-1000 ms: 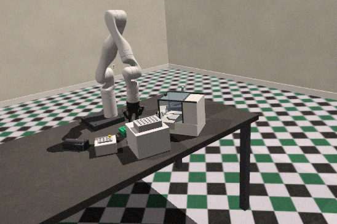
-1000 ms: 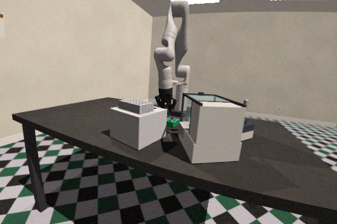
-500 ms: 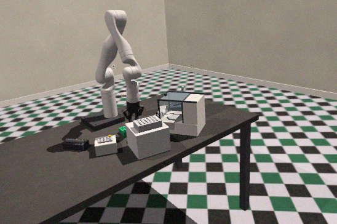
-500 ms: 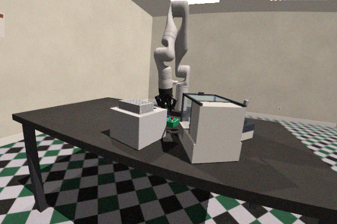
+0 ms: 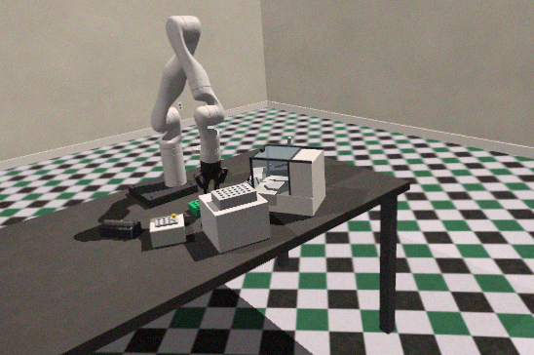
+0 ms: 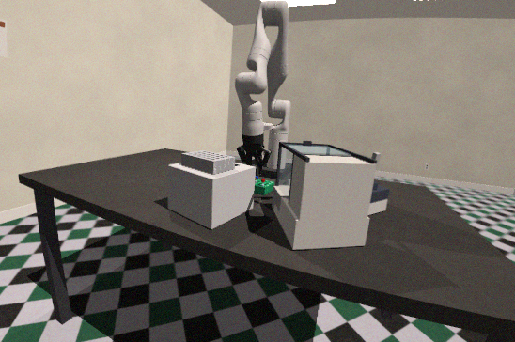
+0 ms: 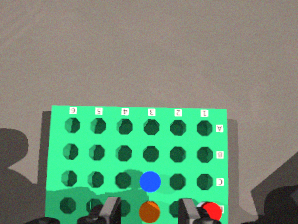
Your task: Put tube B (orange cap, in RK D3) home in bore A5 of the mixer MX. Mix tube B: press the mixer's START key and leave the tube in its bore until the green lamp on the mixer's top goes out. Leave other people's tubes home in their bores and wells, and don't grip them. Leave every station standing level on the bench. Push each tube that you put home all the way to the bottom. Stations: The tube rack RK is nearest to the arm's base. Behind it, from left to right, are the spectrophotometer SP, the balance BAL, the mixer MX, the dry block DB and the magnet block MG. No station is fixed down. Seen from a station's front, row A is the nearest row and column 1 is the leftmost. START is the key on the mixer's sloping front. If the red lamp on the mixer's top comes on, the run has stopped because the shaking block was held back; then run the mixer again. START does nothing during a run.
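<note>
My hand is 20 mm past the blue-capped tube and 60 mm above it. From my hand the other things lie so: dry block (60 mm ahead, 210 mm to the right, 50 mm below); then green tube rack RK (30 mm behind, 10 mm to the right, 70 mm below); then START key (60 mm ahead, 10 mm to the right, 20 mm below).
</note>
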